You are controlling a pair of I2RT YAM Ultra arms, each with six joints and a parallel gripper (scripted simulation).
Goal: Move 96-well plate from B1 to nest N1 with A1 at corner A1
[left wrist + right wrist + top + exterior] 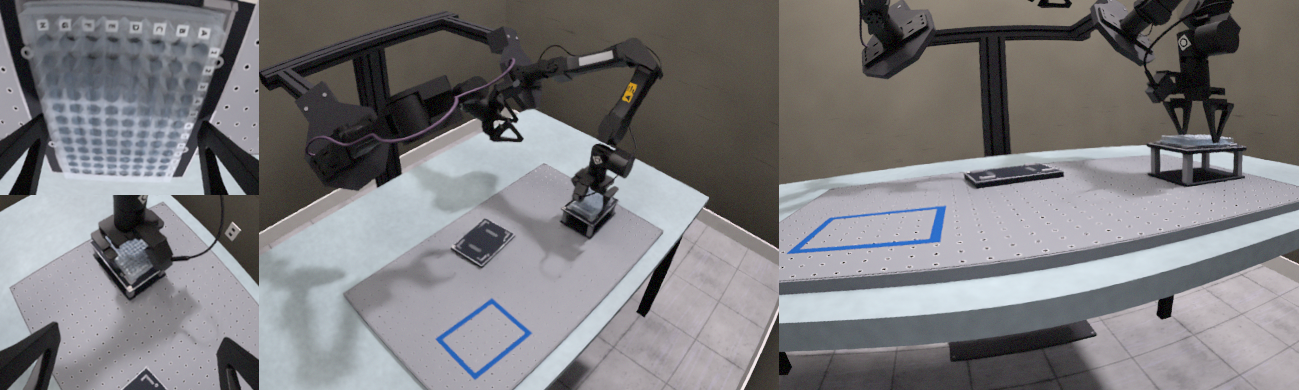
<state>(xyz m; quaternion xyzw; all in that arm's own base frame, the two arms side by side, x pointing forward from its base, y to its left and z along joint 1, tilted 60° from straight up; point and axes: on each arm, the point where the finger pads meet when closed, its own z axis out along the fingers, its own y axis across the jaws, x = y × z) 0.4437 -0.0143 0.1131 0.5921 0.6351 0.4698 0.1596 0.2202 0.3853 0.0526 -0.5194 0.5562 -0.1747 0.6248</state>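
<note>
Right now the white 96-well plate is 1 cm below my left hand.
</note>
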